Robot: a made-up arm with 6 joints. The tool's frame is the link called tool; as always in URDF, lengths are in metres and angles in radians. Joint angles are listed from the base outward. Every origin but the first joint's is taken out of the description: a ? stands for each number. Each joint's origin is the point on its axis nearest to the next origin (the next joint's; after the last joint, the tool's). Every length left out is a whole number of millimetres.
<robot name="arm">
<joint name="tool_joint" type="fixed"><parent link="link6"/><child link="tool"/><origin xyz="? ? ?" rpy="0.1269 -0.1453 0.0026"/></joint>
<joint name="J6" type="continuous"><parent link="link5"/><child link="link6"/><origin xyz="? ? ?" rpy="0.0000 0.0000 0.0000"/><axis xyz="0 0 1"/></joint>
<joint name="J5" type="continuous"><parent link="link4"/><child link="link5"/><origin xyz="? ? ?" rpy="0.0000 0.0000 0.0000"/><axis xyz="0 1 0"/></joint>
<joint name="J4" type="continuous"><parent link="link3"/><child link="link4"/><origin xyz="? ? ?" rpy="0.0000 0.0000 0.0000"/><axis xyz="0 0 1"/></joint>
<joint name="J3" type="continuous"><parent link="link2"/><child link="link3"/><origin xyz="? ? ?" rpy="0.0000 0.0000 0.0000"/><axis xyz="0 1 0"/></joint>
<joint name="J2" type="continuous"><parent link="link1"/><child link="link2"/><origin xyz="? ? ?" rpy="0.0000 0.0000 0.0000"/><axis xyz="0 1 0"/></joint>
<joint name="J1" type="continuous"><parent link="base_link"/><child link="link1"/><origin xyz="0.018 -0.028 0.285" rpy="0.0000 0.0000 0.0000"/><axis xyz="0 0 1"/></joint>
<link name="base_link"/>
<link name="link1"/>
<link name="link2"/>
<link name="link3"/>
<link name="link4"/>
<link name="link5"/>
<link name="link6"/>
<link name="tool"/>
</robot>
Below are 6 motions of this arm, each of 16 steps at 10 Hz.
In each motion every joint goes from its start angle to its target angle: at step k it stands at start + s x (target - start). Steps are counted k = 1, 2, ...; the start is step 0. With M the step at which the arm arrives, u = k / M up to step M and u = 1 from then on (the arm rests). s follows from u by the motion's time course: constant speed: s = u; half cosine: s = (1 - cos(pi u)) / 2; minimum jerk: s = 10 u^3 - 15 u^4 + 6 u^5.
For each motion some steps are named. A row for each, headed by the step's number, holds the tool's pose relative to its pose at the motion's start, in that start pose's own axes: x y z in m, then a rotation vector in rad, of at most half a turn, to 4 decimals.
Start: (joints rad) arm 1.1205 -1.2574 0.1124 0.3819 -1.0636 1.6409
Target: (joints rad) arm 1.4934 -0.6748 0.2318 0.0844 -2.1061 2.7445
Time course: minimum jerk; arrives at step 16
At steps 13, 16:
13: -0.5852 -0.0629 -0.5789 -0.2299 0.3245 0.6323
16: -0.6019 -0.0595 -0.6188 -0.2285 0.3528 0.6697

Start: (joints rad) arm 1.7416 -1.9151 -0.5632 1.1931 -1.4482 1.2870
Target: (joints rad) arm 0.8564 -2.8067 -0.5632 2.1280 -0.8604 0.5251
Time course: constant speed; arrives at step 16
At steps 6, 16:
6: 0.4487 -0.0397 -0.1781 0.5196 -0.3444 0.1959
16: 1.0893 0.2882 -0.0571 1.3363 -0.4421 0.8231

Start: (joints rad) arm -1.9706 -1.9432 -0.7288 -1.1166 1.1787 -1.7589
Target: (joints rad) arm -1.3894 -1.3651 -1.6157 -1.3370 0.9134 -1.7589
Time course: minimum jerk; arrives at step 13
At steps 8, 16:
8: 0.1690 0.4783 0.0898 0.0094 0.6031 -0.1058
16: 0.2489 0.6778 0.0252 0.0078 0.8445 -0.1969

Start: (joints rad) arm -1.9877 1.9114 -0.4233 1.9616 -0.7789 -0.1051
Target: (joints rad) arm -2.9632 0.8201 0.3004 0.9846 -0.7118 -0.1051
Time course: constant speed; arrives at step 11
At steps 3, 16:
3: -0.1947 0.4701 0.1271 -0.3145 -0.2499 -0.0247
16: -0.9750 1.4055 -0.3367 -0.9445 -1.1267 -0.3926

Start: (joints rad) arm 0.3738 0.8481 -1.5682 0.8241 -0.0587 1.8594
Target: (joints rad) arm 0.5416 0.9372 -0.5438 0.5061 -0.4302 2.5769
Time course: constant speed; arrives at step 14
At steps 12, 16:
12: -0.3992 -0.2885 -0.2224 0.0558 -0.6645 0.4348
16: -0.4344 -0.3414 -0.2943 0.0656 -0.7627 0.5002

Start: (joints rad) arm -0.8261 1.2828 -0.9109 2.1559 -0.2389 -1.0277
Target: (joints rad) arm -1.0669 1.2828 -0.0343 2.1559 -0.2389 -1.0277
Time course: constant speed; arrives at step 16
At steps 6, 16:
6: -0.0335 -0.2211 0.0227 0.2810 0.0532 -0.1853
16: -0.1961 -0.5594 -0.0671 0.7812 0.1026 -0.4493

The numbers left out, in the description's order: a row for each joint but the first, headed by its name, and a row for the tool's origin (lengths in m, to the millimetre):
tool: 0.008 -0.020 0.000
J6: -0.018 0.000 0.179
J5: 0.007 -0.014 0.000
J4: 0.010 0.000 0.437
J3: -0.013 0.000 0.882
J2: 0.013 -0.003 0.000

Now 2 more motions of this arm.
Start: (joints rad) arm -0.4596 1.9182 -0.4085 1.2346 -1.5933 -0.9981
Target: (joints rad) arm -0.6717 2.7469 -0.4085 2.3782 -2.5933 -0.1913
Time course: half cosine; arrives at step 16
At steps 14, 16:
14: 0.1271 -1.0700 -0.1495 1.0160 -0.6661 -0.7092
16: 0.1124 -1.1025 -0.1555 1.0221 -0.7224 -0.7521

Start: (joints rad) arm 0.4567 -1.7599 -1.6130 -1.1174 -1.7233 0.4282
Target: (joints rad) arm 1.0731 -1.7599 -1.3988 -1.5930 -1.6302 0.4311
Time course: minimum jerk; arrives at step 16
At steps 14, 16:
14: -0.1554 -0.1297 -0.4382 -0.8634 0.5373 0.4036
16: -0.1590 -0.1347 -0.4450 -0.8781 0.5459 0.4091

